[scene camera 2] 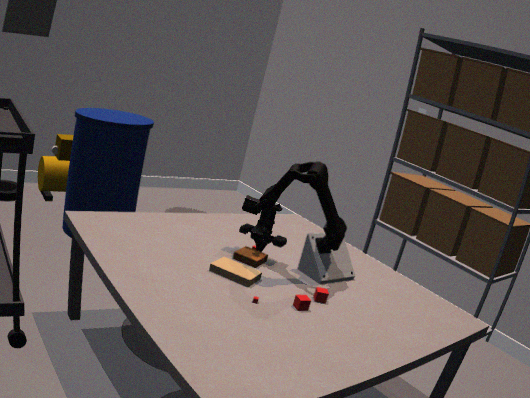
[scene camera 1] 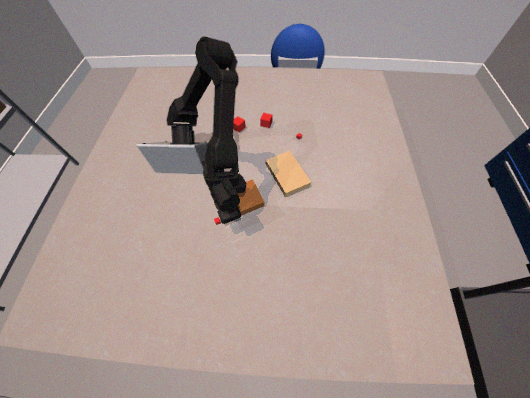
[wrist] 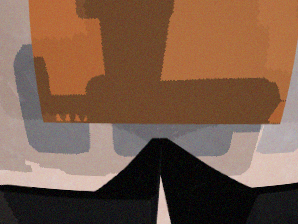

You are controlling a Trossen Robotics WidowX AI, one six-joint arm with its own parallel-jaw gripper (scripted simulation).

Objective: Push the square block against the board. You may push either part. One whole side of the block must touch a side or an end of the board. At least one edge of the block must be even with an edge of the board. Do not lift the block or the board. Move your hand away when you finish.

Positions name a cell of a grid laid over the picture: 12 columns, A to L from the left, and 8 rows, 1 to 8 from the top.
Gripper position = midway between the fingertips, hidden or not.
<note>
My gripper (scene camera 2: F6) is shut and holds nothing. Also in view: a board (scene camera 1: G4) and a square block (wrist: E3).
The board shows as well in scene camera 2 (scene camera 2: F6). My gripper shows as well in the wrist view (wrist: G6). The wrist view misses the board: it is out of frame.
</note>
